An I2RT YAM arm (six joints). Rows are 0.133 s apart.
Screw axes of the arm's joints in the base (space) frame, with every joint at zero. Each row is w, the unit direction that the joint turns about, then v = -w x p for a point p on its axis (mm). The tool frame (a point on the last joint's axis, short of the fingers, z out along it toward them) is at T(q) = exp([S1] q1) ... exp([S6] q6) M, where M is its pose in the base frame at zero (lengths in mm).
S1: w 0 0 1 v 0 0 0
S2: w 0 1 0 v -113.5 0 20
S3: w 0 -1 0 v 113.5 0 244
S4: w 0 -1 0 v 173.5 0 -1
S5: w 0 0 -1 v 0 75 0
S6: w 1 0 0 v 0 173.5 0
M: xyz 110.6 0 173.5 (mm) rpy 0 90 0 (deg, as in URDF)
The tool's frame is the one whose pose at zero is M.
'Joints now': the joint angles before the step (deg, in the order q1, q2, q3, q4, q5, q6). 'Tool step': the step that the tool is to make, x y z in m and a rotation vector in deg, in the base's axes. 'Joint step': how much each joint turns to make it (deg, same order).
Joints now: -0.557 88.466 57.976 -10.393 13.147 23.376
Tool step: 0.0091 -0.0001 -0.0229 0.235 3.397 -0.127
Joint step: -0.007 4.264 -0.028 0.838 -0.048 0.236
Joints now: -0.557 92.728 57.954 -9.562 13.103 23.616
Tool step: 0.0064 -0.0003 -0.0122 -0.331 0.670 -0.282
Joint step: 0.005 2.535 -0.054 1.931 0.441 -0.040
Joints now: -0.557 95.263 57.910 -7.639 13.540 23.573
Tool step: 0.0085 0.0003 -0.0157 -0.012 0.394 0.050
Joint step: 0.063 3.346 0.001 2.951 0.020 -0.002
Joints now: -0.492 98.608 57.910 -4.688 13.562 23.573
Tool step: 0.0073 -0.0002 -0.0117 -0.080 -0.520 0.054
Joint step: -0.021 2.669 0.011 3.205 0.000 -0.110
